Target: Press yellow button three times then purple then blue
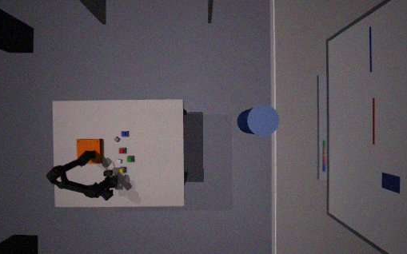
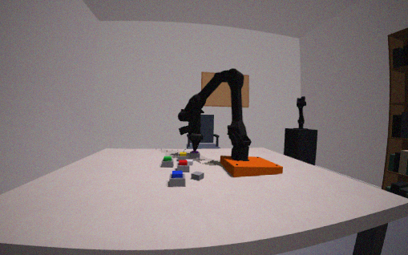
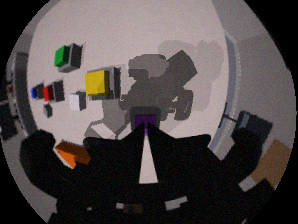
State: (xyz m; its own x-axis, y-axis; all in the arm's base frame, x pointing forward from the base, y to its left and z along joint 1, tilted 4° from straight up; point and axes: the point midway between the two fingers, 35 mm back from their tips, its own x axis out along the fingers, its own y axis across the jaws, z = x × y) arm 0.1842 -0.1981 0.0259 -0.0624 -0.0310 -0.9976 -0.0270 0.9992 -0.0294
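Right now the purple button is 1 cm below my gripper tip. Also, from my gripper tip: green button 17 cm to the left, 13 cm ahead; white block 14 cm to the left, 3 cm ahead, 2 cm below; yellow button 7 cm to the left, 6 cm ahead.
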